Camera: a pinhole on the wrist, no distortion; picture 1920 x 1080 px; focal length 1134.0 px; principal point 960.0 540.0 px. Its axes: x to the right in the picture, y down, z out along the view. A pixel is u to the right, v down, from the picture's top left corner.
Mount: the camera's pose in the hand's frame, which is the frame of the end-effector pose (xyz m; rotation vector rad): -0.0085 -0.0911 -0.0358 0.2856 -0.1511 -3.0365
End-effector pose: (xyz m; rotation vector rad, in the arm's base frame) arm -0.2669 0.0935 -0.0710 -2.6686 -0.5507 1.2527
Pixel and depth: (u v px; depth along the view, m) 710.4 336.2 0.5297
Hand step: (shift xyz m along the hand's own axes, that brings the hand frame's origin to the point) -0.0025 0.0622 0.4931
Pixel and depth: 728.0 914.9 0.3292
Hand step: 0.0034 -0.1628 0.3098
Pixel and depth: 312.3 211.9 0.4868
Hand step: 0.1601 0.1192 0.4755
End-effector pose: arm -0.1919 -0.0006 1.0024 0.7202 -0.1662 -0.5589
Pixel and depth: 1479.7 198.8 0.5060
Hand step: -0.3435 0.0830 0.4006
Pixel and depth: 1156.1 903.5 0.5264
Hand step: -0.1844 -0.2198 0.4803
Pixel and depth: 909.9 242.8 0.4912
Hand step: -0.0906 0.0828 0.4347
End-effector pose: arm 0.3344 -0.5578 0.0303 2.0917 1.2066 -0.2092
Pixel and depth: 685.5 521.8 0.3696
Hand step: 0.0084 -0.0433 0.3411
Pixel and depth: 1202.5 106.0 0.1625
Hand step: -0.0782 -0.0182 0.1101
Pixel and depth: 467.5 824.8 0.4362
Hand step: 0.1026 -0.1421 0.4367
